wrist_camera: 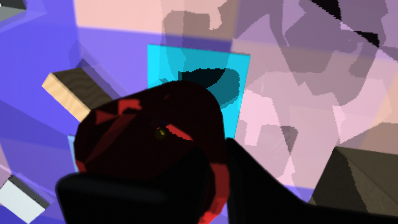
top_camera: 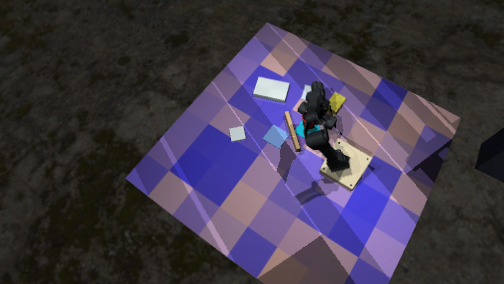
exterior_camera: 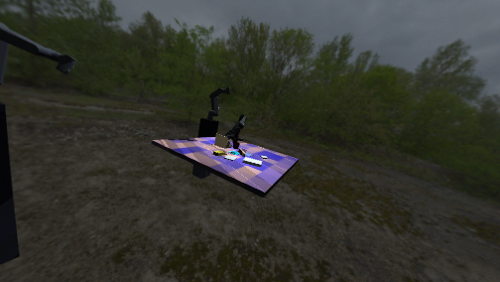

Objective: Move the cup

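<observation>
The small marble is 5 cm ahead of my gripper tip, 2 cm below it and 1 cm to the left of it. The rest, counted from my gripper tip: cyan pad (10 cm below, 3 cm ahead); then dark red cup (3 cm ahead); then wooden bar (9 cm ahead, 8 cm below, 6 cm to the left).
</observation>
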